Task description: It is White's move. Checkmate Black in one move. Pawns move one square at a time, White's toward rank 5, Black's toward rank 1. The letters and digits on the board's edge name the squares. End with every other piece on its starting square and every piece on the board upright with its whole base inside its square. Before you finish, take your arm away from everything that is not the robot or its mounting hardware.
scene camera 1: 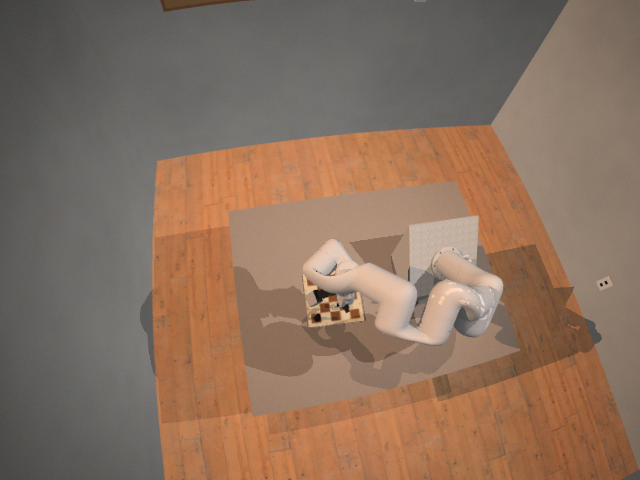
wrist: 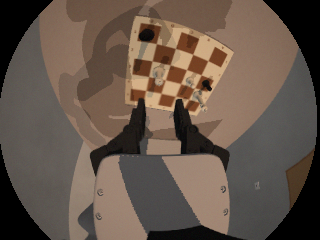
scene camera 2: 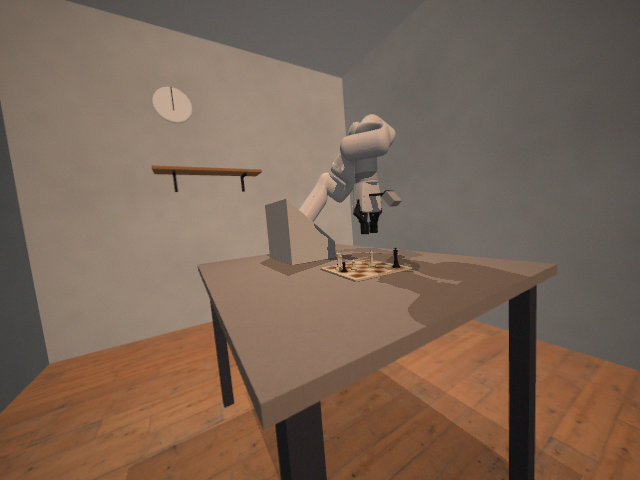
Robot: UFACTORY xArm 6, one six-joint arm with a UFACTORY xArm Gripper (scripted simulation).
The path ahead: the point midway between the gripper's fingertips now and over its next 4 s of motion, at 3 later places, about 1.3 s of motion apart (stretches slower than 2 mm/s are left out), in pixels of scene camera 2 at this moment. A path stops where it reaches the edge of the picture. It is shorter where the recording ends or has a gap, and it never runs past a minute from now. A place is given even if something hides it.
The gripper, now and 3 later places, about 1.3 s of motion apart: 369,233; 370,245; 370,249; 371,260
